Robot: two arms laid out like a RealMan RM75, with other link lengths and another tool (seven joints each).
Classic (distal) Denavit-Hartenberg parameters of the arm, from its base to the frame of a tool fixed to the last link. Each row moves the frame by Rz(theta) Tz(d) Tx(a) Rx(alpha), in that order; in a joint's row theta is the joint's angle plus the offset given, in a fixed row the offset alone. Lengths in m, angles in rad.
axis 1: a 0  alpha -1.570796  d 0.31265  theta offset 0
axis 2: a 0  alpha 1.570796  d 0  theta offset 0
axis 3: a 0  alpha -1.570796  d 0.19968  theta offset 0
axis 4: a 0  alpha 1.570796  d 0  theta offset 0
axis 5: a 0  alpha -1.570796  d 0.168  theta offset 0
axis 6: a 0  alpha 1.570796  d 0  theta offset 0
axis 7: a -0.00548  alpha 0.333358  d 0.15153  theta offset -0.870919
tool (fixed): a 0  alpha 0  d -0.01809  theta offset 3.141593
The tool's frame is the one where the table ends.
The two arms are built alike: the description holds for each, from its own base.
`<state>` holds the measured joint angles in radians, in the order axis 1, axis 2, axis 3, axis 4, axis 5, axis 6, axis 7, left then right.
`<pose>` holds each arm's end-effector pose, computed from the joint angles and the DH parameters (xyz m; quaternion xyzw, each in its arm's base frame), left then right.
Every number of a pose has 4 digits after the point. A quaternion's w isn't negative.
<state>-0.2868 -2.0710 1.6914 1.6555 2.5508 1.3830 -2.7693 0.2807 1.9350 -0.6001 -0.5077 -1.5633 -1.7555 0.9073</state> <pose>-0.1421 0.2382 0.0832 0.6806 -0.6312 -0.3477 0.1322 0.2420 0.2193 0.1771 0.2477 -0.7398 -0.5788 0.2372</pose>
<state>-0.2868 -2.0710 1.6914 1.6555 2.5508 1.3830 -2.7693 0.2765 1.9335 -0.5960 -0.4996 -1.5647 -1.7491 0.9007</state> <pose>-0.1421 0.2382 0.0832 0.6806 -0.6312 -0.3477 0.1322 0.2443 0.2185 0.1769 0.2445 -0.7400 -0.5820 0.2323</pose>
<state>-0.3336 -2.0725 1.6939 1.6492 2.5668 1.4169 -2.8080 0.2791 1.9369 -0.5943 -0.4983 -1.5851 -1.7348 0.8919</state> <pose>-0.1354 0.2413 0.0825 0.6787 -0.6298 -0.3498 0.1427 0.2458 0.2191 0.1736 0.2460 -0.7452 -0.5777 0.2246</pose>
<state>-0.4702 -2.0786 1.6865 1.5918 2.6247 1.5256 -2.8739 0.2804 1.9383 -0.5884 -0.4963 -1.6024 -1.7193 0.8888</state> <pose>-0.1252 0.2494 0.0811 0.6658 -0.6224 -0.3646 0.1905 0.2480 0.2197 0.1717 0.2441 -0.7496 -0.5761 0.2159</pose>
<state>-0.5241 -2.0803 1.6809 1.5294 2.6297 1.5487 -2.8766 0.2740 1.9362 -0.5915 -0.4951 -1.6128 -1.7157 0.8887</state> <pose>-0.1255 0.2527 0.0776 0.6620 -0.6195 -0.3635 0.2141 0.2505 0.2177 0.1707 0.2421 -0.7546 -0.5721 0.2111</pose>
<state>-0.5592 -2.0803 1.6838 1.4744 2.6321 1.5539 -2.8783 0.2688 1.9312 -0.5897 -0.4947 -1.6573 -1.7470 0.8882</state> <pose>-0.1276 0.2548 0.0738 0.6596 -0.6161 -0.3627 0.2321 0.2512 0.2109 0.1679 0.2473 -0.7667 -0.5514 0.2168</pose>
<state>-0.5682 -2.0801 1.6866 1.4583 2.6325 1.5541 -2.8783 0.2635 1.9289 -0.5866 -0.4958 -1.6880 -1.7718 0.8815</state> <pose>-0.1284 0.2551 0.0725 0.6584 -0.6153 -0.3625 0.2376 0.2518 0.2056 0.1663 0.2531 -0.7732 -0.5378 0.2210</pose>
